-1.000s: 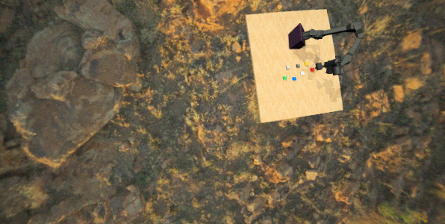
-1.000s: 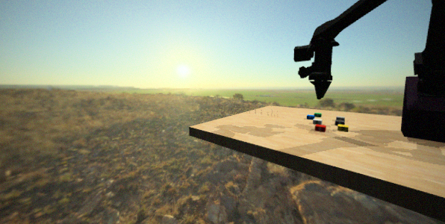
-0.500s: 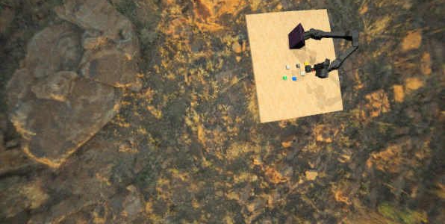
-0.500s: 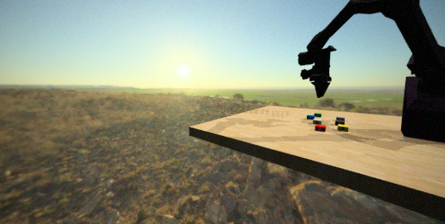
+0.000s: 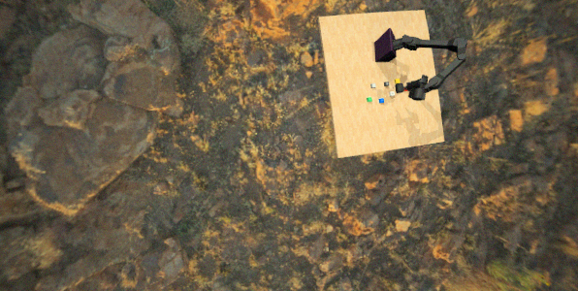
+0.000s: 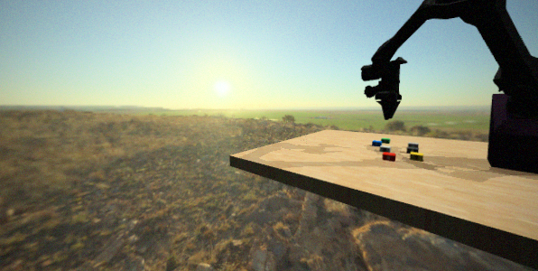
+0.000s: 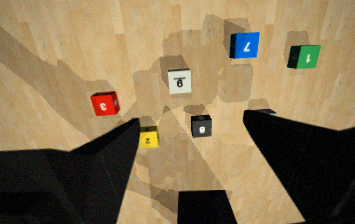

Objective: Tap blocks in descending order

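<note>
The white block lies 120 mm below my gripper tip and 10 mm ahead of it. From my gripper tip the other things lie so: blue block (120 mm below, 90 mm to the right, 60 mm ahead); then yellow block (120 mm below, 90 mm behind, 60 mm to the left); then red block (120 mm to the left, 120 mm below, 30 mm behind).
</note>
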